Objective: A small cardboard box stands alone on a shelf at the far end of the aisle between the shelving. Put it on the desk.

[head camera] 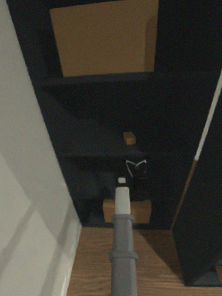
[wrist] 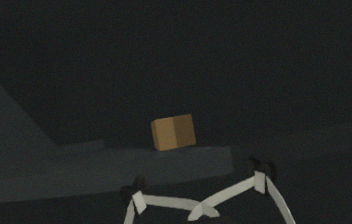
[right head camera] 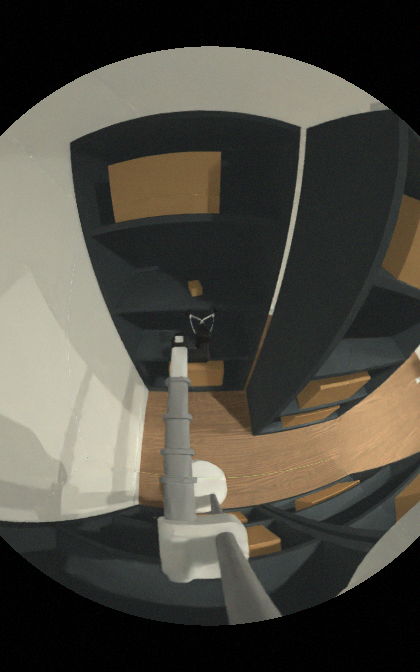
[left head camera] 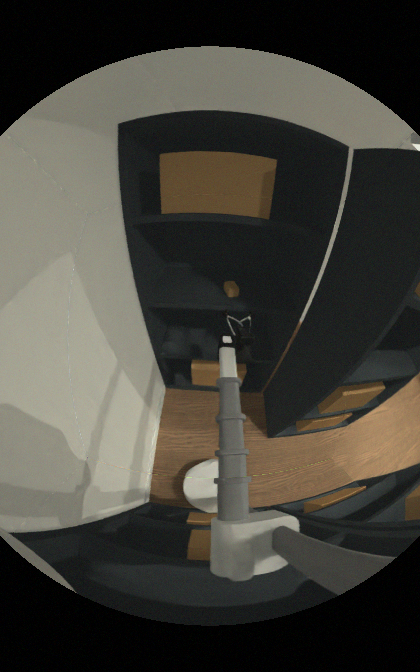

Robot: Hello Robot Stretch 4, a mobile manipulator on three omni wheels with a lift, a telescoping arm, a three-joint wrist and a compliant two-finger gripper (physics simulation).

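Frame: origin at the robot's base, x up, y back, z right, level; centimetres.
Seen in the pictures: gripper, fingertip midpoint: point(head camera: 135, 156) point(wrist: 197, 179).
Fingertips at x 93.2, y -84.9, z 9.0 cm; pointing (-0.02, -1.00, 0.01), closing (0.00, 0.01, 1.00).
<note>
A point is followed by its place in that frame.
The small cardboard box point(head camera: 129, 138) {x 101.2, y -94.0, z 5.7 cm} point(left head camera: 231, 289) point(right head camera: 195, 288) point(wrist: 174, 132) {x 98.8, y -93.9, z 6.8 cm} stands alone on a middle shelf of the dark shelving at the aisle's end. My gripper point(head camera: 136, 161) point(left head camera: 238, 316) point(right head camera: 202, 314) point(wrist: 197, 179) {x 93.2, y -84.9, z 9.0 cm} is open with nothing between its fingertips. In the head views it shows below the box. In the wrist view the box is above the fingertips, a little left of the midpoint between them, and apart from them. The shelf's front edge point(wrist: 120, 180) {x 94.4, y -85.5, z -0.3 cm} shows between the box and the fingers. The desk does not show clearly in these views.
A large cardboard box point(head camera: 107, 40) {x 155.8, y -87.6, z -4.4 cm} point(left head camera: 217, 184) point(right head camera: 165, 185) stands on the shelf above, and another box point(head camera: 142, 211) {x 27.0, y -86.9, z 17.8 cm} point(right head camera: 207, 373) on the lowest shelf. A pale wall point(head camera: 30, 190) {x 95.2, y -56.0, z -47.0 cm} runs along the left. A dark shelving side panel point(left head camera: 360, 260) point(right head camera: 325, 260) stands at the right.
</note>
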